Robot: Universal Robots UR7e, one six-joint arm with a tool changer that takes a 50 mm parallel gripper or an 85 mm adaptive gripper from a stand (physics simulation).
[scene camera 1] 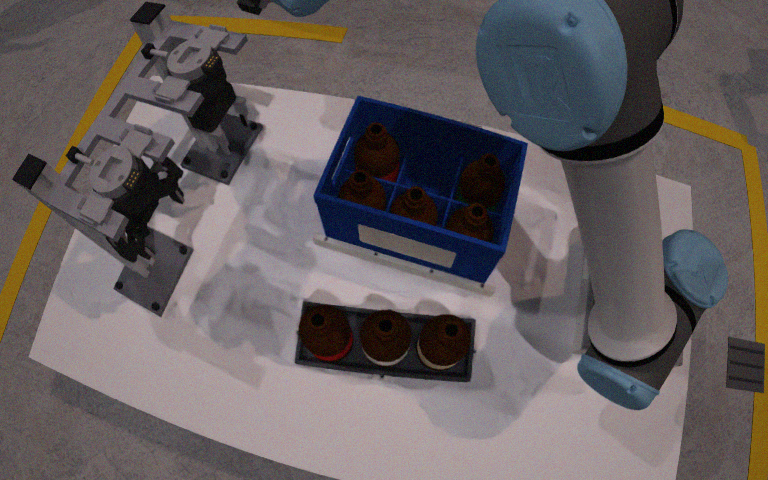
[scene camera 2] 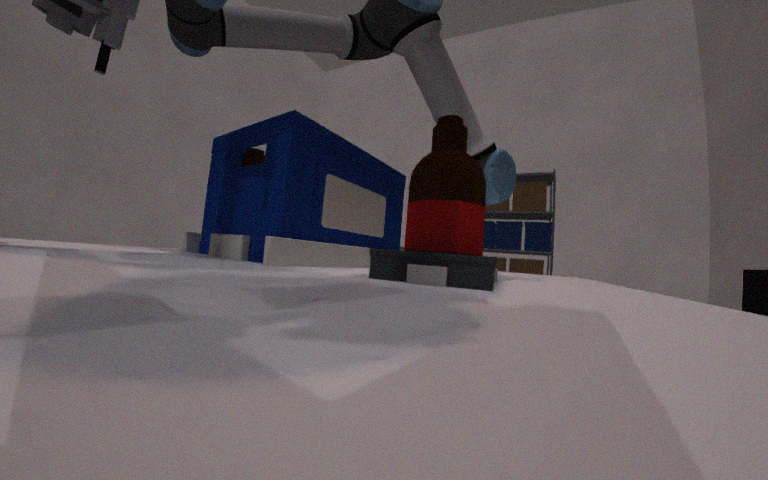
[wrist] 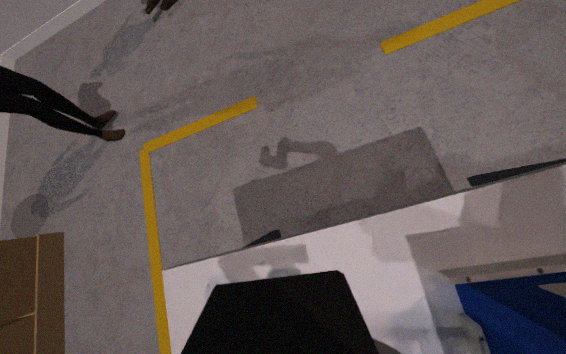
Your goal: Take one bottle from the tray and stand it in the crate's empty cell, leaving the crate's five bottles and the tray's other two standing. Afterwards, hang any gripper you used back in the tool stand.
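Observation:
The blue crate [scene camera 1: 492, 261] [scene camera 2: 334, 155] [wrist: 505, 315] holds five upright brown bottles; its back middle cell [scene camera 1: 427, 150] is empty. The dark tray [scene camera 1: 385, 373] [scene camera 2: 470, 277] in front holds three standing bottles: a red-banded one [scene camera 1: 325, 333] [scene camera 2: 447, 186] at the left, a white-banded one [scene camera 1: 385, 336] in the middle and a pale-banded one [scene camera 1: 444, 339] at the right. The tool stand [scene camera 1: 150, 90] [scene camera 2: 113, 25] at the left holds two grippers: the adaptive gripper [scene camera 1: 148, 212] nearer and the parallel gripper [scene camera 1: 214, 107] farther back. No gripper shows on the arm; its tool end is out of both scene views.
The arm [scene camera 1: 614, 243] [scene camera 2: 286, 28] rises at the right of the crate and reaches over behind it. A black part [wrist: 280, 315] fills the bottom of the wrist view. A person's legs [wrist: 45, 107] and a cardboard box [wrist: 47, 290] are beyond the table. Strips edge the crate.

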